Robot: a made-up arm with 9 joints.
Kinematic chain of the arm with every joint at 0, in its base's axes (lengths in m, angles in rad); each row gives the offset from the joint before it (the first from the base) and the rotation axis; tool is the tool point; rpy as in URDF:
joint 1: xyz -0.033 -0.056 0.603 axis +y
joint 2: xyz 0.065 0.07 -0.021 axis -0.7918 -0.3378 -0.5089
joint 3: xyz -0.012 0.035 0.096 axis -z
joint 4: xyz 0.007 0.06 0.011 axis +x
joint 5: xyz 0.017 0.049 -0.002 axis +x
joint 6: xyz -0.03 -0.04 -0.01 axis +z
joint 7: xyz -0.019 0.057 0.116 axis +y
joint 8: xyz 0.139 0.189 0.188 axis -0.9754 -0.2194 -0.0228
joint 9: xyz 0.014 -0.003 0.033 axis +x
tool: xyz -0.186 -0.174 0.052 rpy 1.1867 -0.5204 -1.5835
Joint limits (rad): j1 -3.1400..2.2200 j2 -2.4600..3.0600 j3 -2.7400..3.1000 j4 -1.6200..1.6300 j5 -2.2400..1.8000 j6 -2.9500..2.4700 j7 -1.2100..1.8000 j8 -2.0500..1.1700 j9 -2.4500..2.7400
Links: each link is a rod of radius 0.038 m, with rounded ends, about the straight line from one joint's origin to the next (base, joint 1, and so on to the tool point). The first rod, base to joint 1, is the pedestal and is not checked.
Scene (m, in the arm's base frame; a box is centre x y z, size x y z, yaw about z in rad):
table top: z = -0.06
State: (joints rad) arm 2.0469 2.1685 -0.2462 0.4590 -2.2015 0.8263 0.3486 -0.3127 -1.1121
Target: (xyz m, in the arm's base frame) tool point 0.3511 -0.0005 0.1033
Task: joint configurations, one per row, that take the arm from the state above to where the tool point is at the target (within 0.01 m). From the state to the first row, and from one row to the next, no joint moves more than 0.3 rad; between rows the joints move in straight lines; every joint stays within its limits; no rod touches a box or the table.
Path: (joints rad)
1: 2.1046 2.0756 -0.0554 0.5286 -2.1941 0.8705 0.5489 -0.4831 -1.1624
2: 2.1623 1.9827 0.1354 0.5982 -2.1867 0.9146 0.7492 -0.6536 -1.2126
3: 2.2200 1.8899 0.3262 0.6678 -2.1793 0.9588 0.9495 -0.8240 -1.2629
4: 1.9737 1.9968 0.4000 0.6897 -2.1175 0.8299 0.8807 -0.7397 -1.2087
5: 1.7273 2.1038 0.4738 0.7115 -2.0556 0.7010 0.8120 -0.6553 -1.1545
6: 1.4810 2.2108 0.5475 0.7334 -1.9938 0.5720 0.7433 -0.5709 -1.1003
7: 1.2346 2.3178 0.6213 0.7553 -1.9319 0.4431 0.6746 -0.4866 -1.0461

